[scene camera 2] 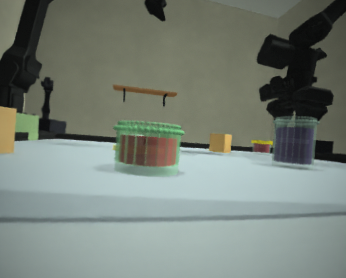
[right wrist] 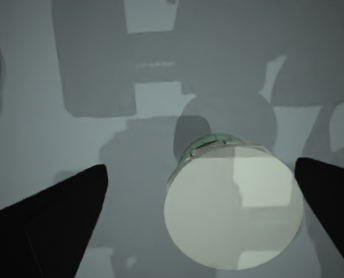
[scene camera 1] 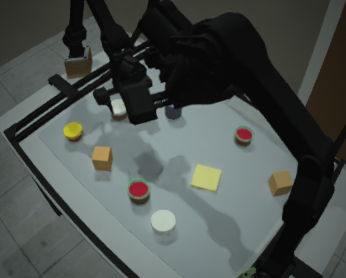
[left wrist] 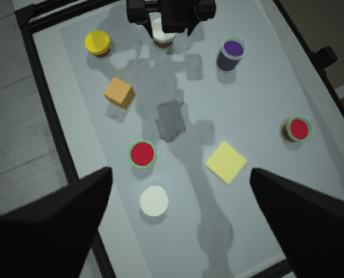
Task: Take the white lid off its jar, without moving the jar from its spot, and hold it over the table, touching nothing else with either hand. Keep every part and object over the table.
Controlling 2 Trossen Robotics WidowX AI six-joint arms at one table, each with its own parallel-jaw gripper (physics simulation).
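Places are measured from the left arm's base along level axes (x ahead, y left, z up), in metres.
Where they show: left gripper, fingertip midpoint: [scene camera 2: 160, 11] [scene camera 1: 169, 107] [left wrist: 182, 175]; right gripper, fingertip midpoint: [scene camera 2: 286, 138] [right wrist: 200, 170] [scene camera 1: 125, 108] [left wrist: 170, 36]; right arm's base, link origin: [scene camera 1: 77, 53].
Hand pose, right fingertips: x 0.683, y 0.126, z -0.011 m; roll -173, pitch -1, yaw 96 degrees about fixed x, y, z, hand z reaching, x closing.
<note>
After its pixels a point has its place.
The white lid [scene camera 1: 118, 107] {x 0.699, y 0.145, z -0.010 m} [left wrist: 163, 28] [right wrist: 230, 215] {x 0.706, y 0.142, z -0.010 m} sits on its jar [scene camera 1: 119, 117] {x 0.677, y 0.151, z -0.035 m} [left wrist: 163, 44] {x 0.676, y 0.144, z -0.033 m} [right wrist: 212, 139] {x 0.677, y 0.137, z -0.047 m}, which has a green rim and dark red contents and stands on the table. My right gripper [left wrist: 170, 36] {x 0.683, y 0.126, z -0.011 m} [right wrist: 200, 170] {x 0.683, y 0.126, z -0.011 m} is open above the jar. The lid shows between its fingers, off centre and close beside the finger at the right of the right wrist view; whether they touch cannot be told. My left gripper [left wrist: 182, 175] {x 0.345, y 0.117, z 0.308 m} is open and empty, high over the middle of the table.
A purple jar [scene camera 1: 173, 111] {x 0.613, y -0.017, z -0.013 m} [scene camera 2: 294, 142] {x 0.631, y -0.058, z -0.024 m} [left wrist: 231, 52] {x 0.634, y -0.026, z -0.001 m} and a yellow-lidded jar [scene camera 1: 73, 131] {x 0.664, y 0.315, z -0.018 m} [left wrist: 97, 44] {x 0.665, y 0.313, z -0.018 m} flank the white-lidded one. Orange cubes [scene camera 1: 102, 158] {x 0.516, y 0.252, z -0.008 m} [scene camera 1: 280, 183] {x 0.232, y -0.192, z -0.010 m}, green-rimmed red jars [scene camera 1: 139, 190] {x 0.383, y 0.185, z -0.021 m} [scene camera 1: 244, 135] {x 0.446, y -0.196, z -0.032 m}, a yellow square [scene camera 1: 206, 178] {x 0.363, y -0.015, z -0.054 m} and a white disc [scene camera 1: 163, 221] {x 0.274, y 0.160, z -0.029 m} [left wrist: 154, 201] {x 0.277, y 0.158, z -0.029 m} are on the table.
</note>
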